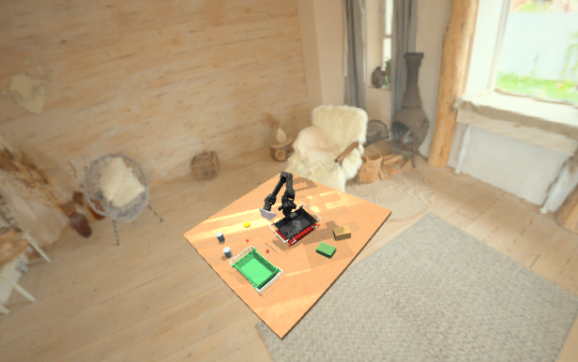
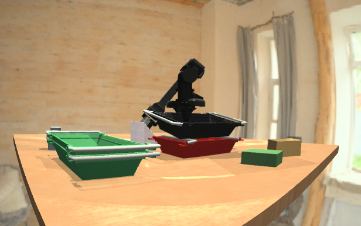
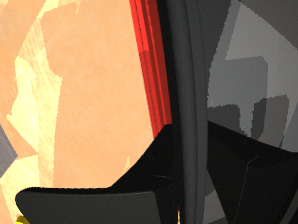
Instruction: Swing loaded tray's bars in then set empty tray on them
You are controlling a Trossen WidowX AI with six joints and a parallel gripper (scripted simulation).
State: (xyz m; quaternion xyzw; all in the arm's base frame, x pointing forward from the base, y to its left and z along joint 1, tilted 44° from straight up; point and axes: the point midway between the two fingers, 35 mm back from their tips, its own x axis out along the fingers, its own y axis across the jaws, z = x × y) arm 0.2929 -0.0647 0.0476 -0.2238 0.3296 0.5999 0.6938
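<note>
Right now the black tray is 8 cm ahead of my gripper tip, 2 cm to the right of it and 2 cm above it. Round my gripper tip: tan block: 38 cm ahead, 16 cm to the left, 7 cm below; green block: 37 cm ahead, 3 cm to the right, 8 cm below.
</note>
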